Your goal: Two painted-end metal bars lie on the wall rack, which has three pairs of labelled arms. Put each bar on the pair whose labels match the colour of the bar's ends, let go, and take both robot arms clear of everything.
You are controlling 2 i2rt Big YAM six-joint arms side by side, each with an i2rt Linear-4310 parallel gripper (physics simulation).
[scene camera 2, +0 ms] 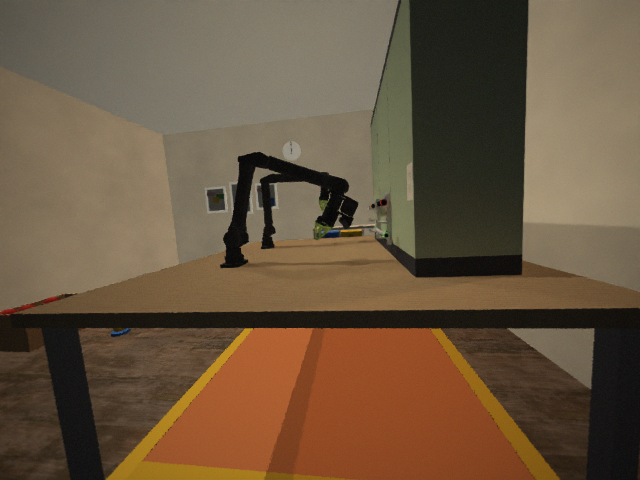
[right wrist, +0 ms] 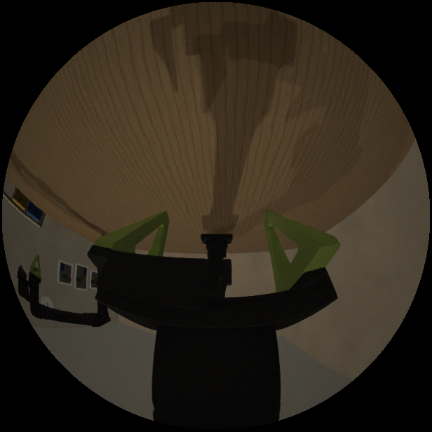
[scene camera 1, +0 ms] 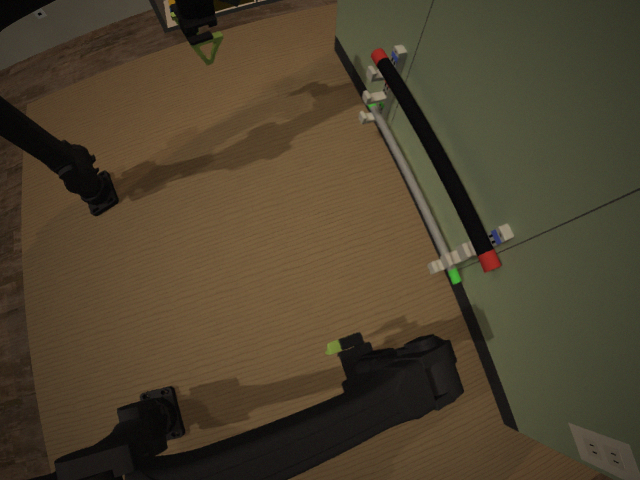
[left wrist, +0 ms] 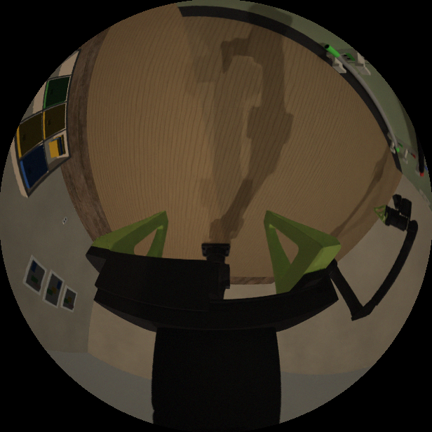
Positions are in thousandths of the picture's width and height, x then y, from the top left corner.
Labels:
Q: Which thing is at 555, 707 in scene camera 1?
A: The right gripper.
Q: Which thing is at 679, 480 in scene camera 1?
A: A grey bar.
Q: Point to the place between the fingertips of the left gripper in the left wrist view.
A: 499, 499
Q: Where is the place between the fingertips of the right gripper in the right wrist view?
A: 499, 499

